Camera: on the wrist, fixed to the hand. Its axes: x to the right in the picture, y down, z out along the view.
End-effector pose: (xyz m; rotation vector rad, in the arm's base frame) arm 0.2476 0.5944 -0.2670 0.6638 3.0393 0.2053
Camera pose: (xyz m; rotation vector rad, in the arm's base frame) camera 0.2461 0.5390 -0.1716 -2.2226 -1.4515 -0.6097
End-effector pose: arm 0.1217 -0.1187 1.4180 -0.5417 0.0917 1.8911
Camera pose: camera 0.1947 -0.1547 1.3434 1.0138 -0.5447 -2.4817
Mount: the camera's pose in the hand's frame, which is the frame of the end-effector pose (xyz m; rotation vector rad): -0.0213 -0.0378 -0.1015 -0.2805 0.4528 1.5283
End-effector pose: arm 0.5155 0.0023 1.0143 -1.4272 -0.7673 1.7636
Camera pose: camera 0.6237 0.0061 1.0357 2.1265 -0.4444 -1.5786
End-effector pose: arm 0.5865 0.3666 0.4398 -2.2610 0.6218 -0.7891
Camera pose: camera 0.5109 0.3621 0.5201 -1.1114 2.3059 -0.3470
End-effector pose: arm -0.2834 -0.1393 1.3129 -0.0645 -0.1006 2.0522
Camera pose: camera -0.2311 -0.1362 1.2157 0.7873 0.0363 -2.5749
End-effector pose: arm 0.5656 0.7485 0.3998 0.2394 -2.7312 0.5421
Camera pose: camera 0.6244 0.7563 0.4929 -1.8509 -1.9938 0.4098
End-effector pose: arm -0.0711 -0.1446 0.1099 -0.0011 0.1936 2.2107
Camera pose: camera -0.0352 -0.1533 0.0059 0.4823 -0.0853 -2.4448
